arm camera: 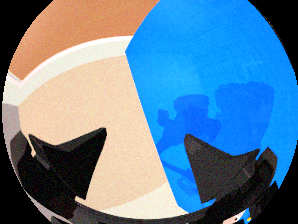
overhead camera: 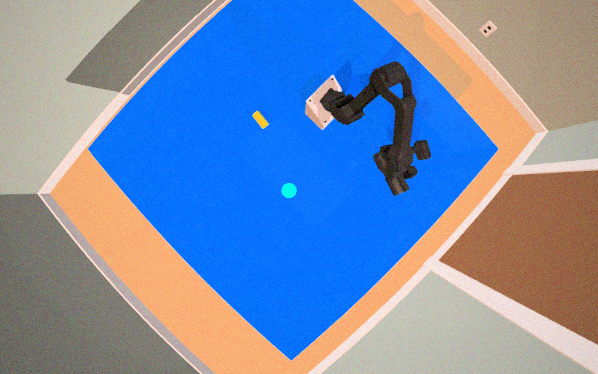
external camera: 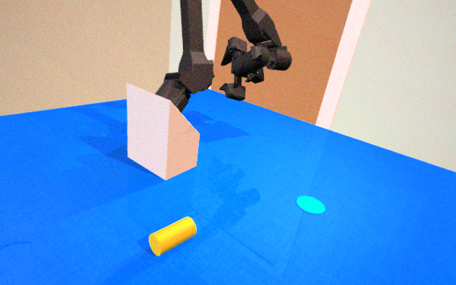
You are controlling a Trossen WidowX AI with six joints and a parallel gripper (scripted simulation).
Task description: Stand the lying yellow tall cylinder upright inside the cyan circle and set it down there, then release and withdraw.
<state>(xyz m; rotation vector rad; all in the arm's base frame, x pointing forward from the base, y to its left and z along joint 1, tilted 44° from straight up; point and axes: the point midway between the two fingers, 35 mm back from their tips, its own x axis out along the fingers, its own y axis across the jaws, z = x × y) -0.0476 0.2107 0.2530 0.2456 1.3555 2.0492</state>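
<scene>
Now: gripper tip 27 cm short of the yellow tall cylinder, 51 cm to the left of it and 14 cm above it. Also, from my gripper tip: cyan circle (42 cm ahead, 25 cm to the right, 15 cm below).
</scene>
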